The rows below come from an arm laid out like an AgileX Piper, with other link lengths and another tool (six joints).
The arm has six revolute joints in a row. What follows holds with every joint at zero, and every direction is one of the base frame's. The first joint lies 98.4 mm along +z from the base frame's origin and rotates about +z. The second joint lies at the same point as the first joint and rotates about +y. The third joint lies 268.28 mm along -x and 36.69 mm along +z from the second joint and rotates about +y. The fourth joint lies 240.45 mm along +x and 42.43 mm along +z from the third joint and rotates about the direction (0.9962, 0, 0.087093). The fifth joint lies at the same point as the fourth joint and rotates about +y. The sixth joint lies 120.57 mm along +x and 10.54 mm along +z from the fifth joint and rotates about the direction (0.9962, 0, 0.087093). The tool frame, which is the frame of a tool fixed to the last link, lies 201.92 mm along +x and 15 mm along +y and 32.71 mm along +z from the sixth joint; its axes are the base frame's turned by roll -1.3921, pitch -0.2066 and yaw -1.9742 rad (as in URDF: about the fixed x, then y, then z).
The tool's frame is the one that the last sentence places.
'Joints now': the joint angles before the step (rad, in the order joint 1, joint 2, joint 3, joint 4, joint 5, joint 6). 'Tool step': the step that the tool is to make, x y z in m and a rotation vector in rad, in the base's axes. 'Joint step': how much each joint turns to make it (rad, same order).
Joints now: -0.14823 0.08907 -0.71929 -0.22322 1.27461 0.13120
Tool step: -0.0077 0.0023 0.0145 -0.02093 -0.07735 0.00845
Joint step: -0.00024 -0.08511 0.00001 0.00339 0.00259 -0.01419
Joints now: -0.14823 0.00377 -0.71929 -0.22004 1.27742 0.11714
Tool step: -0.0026 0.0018 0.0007 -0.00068 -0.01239 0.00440
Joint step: 0.00040 -0.02220 0.00185 0.00477 0.00739 -0.00375
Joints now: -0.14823 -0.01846 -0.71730 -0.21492 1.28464 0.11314
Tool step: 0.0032 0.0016 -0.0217 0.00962 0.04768 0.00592
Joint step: 0.00006 0.00029 0.04800 0.00661 -0.00021 -0.00242
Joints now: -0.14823 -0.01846 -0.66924 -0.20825 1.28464 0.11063
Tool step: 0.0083 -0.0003 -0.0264 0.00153 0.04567 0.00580
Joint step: -0.00046 -0.00010 0.08222 0.00042 -0.03761 -0.00042
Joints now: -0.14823 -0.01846 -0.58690 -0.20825 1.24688 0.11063
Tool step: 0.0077 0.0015 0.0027 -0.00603 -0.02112 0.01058
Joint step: -0.00043 0.00026 0.02086 0.00523 -0.04410 -0.00145
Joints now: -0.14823 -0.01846 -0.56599 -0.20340 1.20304 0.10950
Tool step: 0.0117 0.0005 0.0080 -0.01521 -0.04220 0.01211
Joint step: 0.00051 -0.00007 0.02868 -0.00006 -0.07403 0.00042
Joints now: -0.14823 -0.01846 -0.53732 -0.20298 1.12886 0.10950
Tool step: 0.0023 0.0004 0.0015 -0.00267 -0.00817 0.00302
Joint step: -0.00045 0.00005 0.00580 0.00126 -0.01477 -0.00076
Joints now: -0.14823 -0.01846 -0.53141 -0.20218 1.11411 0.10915
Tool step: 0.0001 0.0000 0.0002 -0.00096 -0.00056 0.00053
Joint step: 0.00031 -0.00020 0.00014 -0.00030 -0.00076 -0.00061
